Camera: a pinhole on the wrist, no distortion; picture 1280 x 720 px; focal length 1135.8 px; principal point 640.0 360.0 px. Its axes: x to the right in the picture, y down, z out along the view. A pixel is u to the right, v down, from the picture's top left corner.
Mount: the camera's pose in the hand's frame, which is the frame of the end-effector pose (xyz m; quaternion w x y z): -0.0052 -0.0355 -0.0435 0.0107 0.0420 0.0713 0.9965
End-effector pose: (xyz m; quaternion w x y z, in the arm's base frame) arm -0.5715 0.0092 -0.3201 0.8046 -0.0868 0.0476 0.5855
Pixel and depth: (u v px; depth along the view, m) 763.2 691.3 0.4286
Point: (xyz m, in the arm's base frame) -0.4942 0.0426 0.0842
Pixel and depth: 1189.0 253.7 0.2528
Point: -0.6350 -0.0393 -0.0953
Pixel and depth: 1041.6 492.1 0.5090
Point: -0.6111 -0.0345 0.1790
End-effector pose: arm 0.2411 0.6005 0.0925 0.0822 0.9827 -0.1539 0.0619
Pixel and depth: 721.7 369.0 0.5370
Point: 0.2786 0.4765 -0.3815
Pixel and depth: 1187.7 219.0 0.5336
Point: 0.0504 0.4685 -0.4071
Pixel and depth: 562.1 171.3 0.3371
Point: 0.2919 0.4734 -0.1642
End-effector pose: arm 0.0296 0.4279 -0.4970 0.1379 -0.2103 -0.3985 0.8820
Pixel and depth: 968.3 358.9 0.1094
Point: 0.0227 0.3857 -0.4355
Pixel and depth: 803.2 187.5 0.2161
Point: -0.0381 0.2945 -0.4146
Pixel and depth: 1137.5 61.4 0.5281
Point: -0.0487 -0.0747 -0.3039
